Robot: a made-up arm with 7 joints. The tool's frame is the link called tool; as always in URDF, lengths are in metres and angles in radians. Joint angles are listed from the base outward. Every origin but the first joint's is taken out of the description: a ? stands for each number. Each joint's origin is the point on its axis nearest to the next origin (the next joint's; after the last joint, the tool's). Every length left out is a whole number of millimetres.
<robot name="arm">
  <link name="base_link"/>
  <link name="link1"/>
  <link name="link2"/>
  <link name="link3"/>
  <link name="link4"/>
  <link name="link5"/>
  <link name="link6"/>
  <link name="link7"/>
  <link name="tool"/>
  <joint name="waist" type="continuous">
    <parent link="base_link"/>
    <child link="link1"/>
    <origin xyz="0 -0.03 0.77" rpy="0 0 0"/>
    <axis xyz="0 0 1"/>
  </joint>
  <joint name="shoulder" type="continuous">
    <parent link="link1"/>
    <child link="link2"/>
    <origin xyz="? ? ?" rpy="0 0 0"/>
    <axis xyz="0 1 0"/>
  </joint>
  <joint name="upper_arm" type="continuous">
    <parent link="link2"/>
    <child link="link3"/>
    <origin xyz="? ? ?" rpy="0 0 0"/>
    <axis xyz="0 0 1"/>
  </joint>
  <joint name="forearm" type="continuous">
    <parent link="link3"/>
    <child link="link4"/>
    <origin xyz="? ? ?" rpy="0 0 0"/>
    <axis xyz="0 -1 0"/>
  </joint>
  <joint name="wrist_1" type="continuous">
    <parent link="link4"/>
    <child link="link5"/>
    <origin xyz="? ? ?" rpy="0 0 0"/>
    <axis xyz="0 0 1"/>
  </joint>
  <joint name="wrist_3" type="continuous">
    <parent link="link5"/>
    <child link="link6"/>
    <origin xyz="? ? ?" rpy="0 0 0"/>
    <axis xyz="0 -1 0"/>
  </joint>
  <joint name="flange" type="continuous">
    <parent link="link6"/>
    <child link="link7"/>
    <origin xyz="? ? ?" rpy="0 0 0"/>
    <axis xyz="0 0 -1"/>
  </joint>
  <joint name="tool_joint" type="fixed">
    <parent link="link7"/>
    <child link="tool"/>
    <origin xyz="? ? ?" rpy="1.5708 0 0"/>
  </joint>
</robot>
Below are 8 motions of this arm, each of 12 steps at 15 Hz.
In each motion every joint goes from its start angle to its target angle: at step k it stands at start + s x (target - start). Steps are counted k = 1, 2, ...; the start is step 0. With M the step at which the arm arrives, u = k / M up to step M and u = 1 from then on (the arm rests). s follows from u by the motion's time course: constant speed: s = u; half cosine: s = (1 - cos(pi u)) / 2; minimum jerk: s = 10 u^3 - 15 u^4 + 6 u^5.
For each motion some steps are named. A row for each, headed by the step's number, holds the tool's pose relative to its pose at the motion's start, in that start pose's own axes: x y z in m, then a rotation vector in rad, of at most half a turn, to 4 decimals.
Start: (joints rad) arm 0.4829 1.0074 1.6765 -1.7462 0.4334 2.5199 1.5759
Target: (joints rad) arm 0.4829 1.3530 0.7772 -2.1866 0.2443 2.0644 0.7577
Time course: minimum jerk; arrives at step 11
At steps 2, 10, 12:
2: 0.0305 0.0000 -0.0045 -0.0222 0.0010 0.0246
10: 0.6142 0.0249 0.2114 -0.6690 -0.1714 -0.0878
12: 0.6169 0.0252 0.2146 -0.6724 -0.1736 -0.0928

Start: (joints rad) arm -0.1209 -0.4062 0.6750 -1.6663 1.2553 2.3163 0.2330
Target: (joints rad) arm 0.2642 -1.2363 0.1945 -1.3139 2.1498 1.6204 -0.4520
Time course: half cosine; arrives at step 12
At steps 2, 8, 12:
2: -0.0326 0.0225 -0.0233 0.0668 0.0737 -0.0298
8: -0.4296 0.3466 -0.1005 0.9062 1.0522 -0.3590
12: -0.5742 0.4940 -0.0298 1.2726 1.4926 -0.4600

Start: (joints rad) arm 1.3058 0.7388 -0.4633 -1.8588 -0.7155 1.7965 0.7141
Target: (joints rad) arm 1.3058 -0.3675 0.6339 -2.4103 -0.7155 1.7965 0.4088
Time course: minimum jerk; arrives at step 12
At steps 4, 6, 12:
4: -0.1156 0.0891 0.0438 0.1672 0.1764 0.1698
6: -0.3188 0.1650 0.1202 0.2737 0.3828 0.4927
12: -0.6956 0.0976 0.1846 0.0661 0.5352 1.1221

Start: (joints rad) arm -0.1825 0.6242 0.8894 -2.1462 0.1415 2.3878 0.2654
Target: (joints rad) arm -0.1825 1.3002 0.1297 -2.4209 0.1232 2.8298 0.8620
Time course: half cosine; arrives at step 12
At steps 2, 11, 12:
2: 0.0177 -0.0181 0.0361 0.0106 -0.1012 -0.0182
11: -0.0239 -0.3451 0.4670 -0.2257 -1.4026 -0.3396
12: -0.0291 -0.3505 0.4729 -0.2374 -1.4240 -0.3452

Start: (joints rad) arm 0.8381 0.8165 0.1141 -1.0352 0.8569 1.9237 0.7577
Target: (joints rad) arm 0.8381 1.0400 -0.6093 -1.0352 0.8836 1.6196 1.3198
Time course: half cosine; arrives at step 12
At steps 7, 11, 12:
7: 0.1834 0.0601 0.0920 -0.1784 -0.6357 0.2609
11: 0.2542 0.1098 0.1496 -0.2407 -0.9923 0.4365
12: 0.2570 0.1124 0.1523 -0.2429 -1.0093 0.4455

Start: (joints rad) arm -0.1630 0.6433 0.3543 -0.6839 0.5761 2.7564 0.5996
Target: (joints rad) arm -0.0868 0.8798 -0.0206 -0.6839 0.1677 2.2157 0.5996
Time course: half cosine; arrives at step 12
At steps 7, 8, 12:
7: 0.0135 -0.0949 0.1302 -0.5435 0.2518 -0.1330
8: 0.0147 -0.1103 0.1582 -0.6571 0.2914 -0.1573
12: 0.0164 -0.1384 0.2187 -0.9003 0.3649 -0.2041

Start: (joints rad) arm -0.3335 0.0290 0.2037 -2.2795 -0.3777 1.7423 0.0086
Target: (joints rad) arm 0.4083 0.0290 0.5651 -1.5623 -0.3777 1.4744 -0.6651
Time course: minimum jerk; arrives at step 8
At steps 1, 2, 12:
1: -0.0001 0.0073 -0.0060 -0.0101 0.0208 0.0113
2: -0.0036 0.0465 -0.0401 -0.0652 0.1351 0.0716
12: -0.3222 0.2868 -0.3992 -0.6204 1.3746 0.6017

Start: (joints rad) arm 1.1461 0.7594 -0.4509 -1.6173 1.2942 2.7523 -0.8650
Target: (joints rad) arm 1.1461 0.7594 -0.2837 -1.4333 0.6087 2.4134 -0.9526
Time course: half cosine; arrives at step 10
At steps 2, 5, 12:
2: 0.0055 -0.0029 -0.0116 0.0282 0.0776 -0.0320
5: 0.0259 -0.0119 -0.0632 0.1263 0.4035 -0.1673
12: 0.0438 -0.0153 -0.1294 0.1913 0.7954 -0.3341

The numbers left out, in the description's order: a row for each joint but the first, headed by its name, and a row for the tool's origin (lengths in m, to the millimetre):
shoulder: 0.02 0 0
upper_arm: -0.02 0 0.49
forearm: 0.1 -0.01 0
wrist_1: -0.09 0 0.37
wrist_3: 0 0.01 0
flange: 0.08 0 0
tool: -0.03 0.01 0

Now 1 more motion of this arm.
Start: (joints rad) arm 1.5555 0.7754 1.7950 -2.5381 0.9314 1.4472 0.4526
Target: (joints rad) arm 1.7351 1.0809 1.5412 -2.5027 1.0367 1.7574 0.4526
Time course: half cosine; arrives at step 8
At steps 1, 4, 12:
1: 0.0010 0.0050 0.0019 0.0153 0.0055 -0.0015
4: 0.0257 0.0643 0.0274 0.2067 0.0428 -0.0295
12: 0.0775 0.1216 0.0591 0.4164 0.0181 -0.0733

